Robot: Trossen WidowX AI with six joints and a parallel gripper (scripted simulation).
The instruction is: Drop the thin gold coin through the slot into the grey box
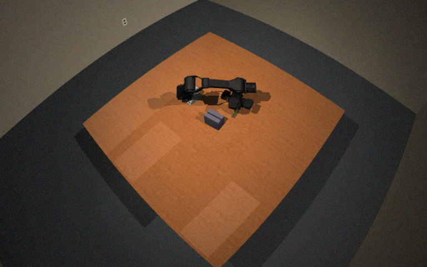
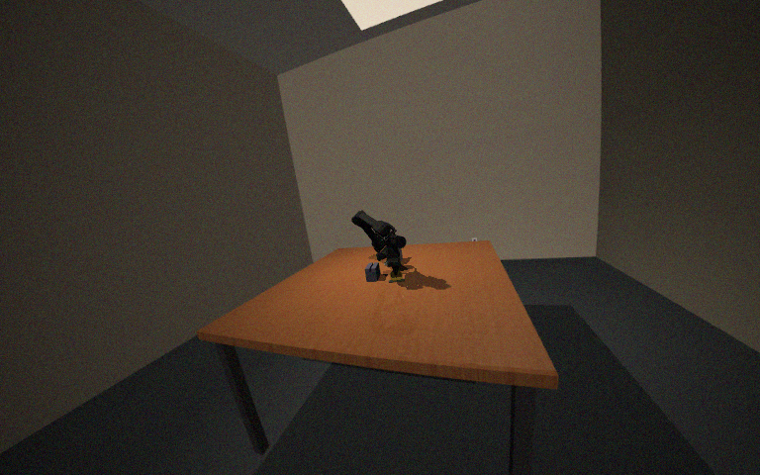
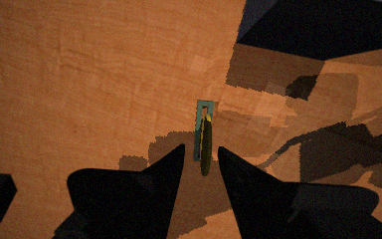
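The gold coin lies 10 mm below my gripper tip.
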